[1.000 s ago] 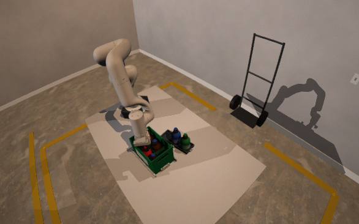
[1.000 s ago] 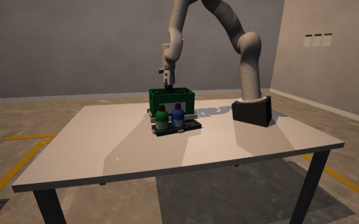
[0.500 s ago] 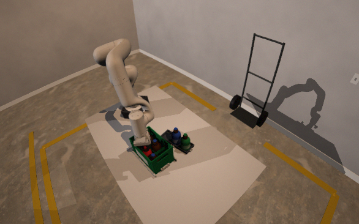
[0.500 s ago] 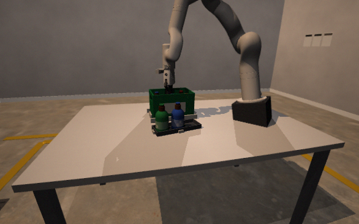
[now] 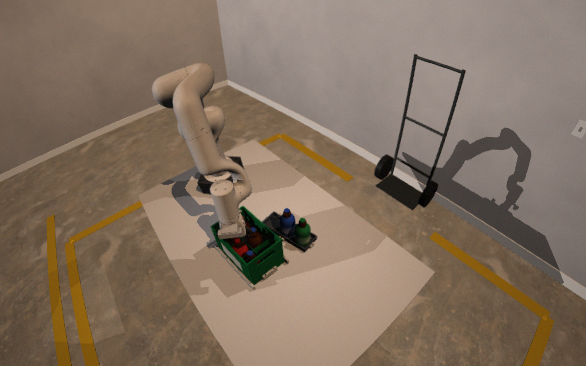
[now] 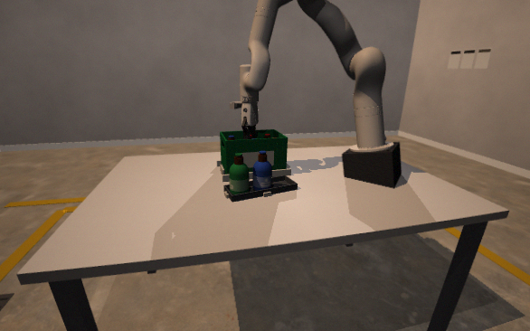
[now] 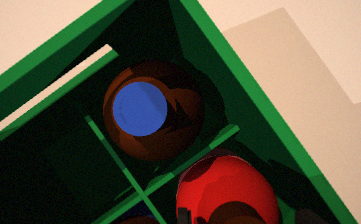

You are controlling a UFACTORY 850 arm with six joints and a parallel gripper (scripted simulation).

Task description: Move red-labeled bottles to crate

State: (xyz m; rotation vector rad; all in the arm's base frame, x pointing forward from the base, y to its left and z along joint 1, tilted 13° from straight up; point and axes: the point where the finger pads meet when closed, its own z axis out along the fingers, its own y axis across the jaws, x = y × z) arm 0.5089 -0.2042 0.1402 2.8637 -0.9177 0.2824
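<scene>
Right now the red-labeled bottle is 70 mm below my hand. The rest, counted from my hand: green crate: 80 mm below, 50 mm to the left; brown bottle: 90 mm to the left, 70 mm below; blue-labeled bottle: 270 mm to the left, 70 mm below, 10 mm ahead.
</scene>
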